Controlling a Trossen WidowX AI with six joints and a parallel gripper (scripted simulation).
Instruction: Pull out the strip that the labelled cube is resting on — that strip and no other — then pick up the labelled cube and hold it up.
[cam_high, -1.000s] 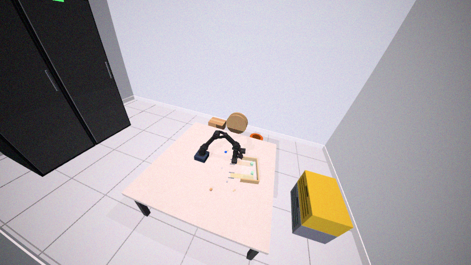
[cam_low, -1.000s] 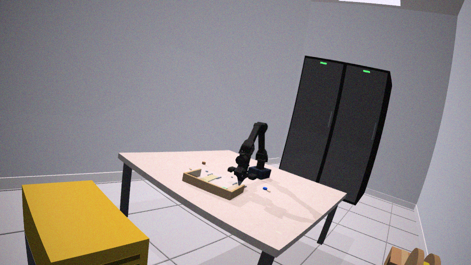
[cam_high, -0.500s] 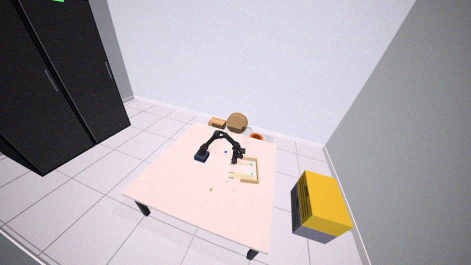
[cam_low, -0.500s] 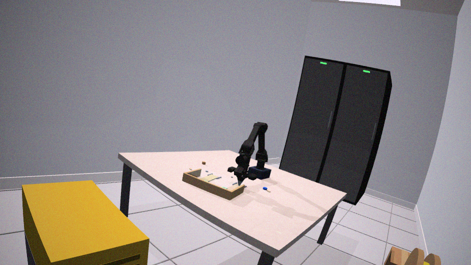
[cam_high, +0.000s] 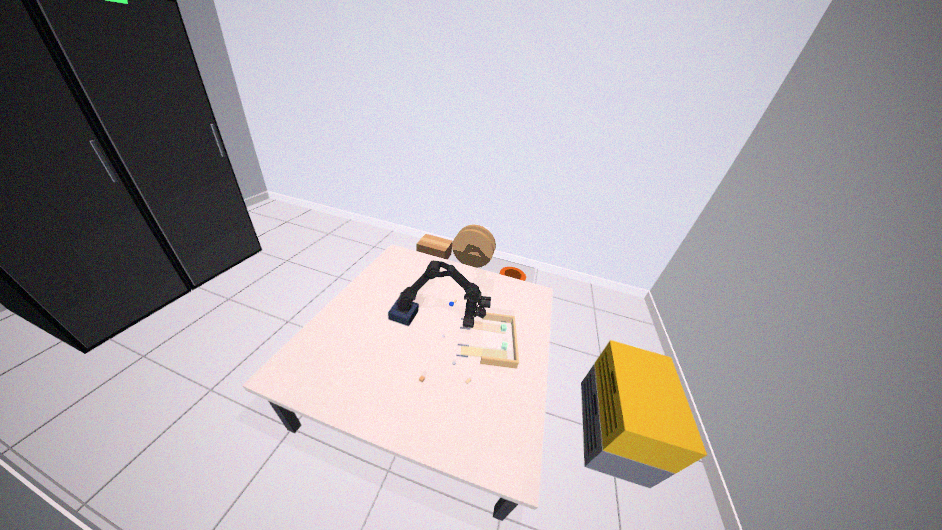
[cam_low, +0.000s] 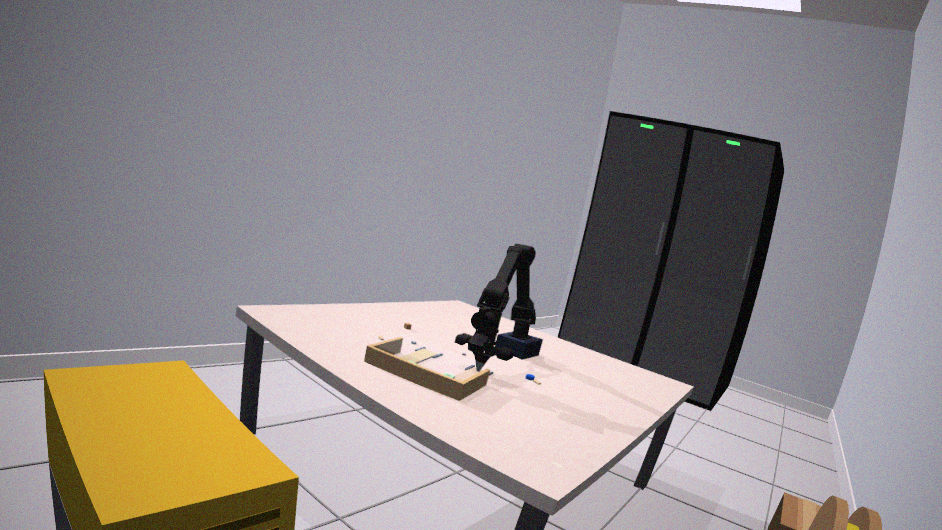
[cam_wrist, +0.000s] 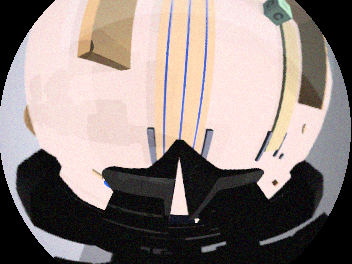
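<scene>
The blue piece is 150 mm behind my gripper tip and 110 mm to the left of it.
</scene>
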